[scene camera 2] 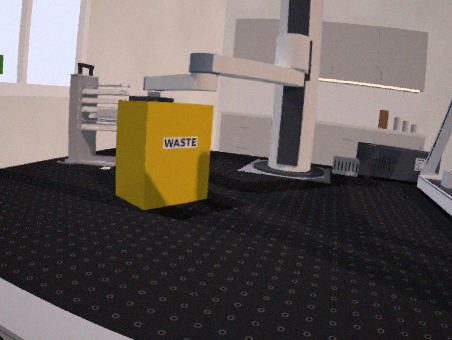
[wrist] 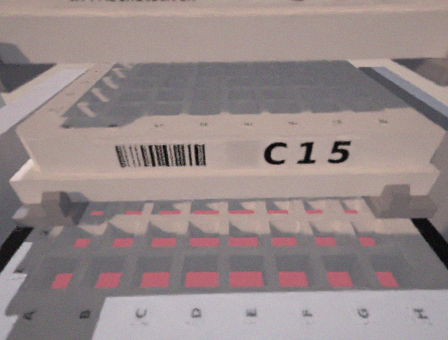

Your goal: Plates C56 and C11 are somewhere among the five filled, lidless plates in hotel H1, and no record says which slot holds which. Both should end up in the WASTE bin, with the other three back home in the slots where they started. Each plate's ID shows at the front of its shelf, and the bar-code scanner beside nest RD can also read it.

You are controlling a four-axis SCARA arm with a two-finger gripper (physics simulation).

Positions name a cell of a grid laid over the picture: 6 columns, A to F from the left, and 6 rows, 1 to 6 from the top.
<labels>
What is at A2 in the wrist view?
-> My gripper.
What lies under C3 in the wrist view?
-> A plate C15.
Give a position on an upright grey panel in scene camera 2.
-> B3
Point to a plate C56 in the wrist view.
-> E5
</labels>
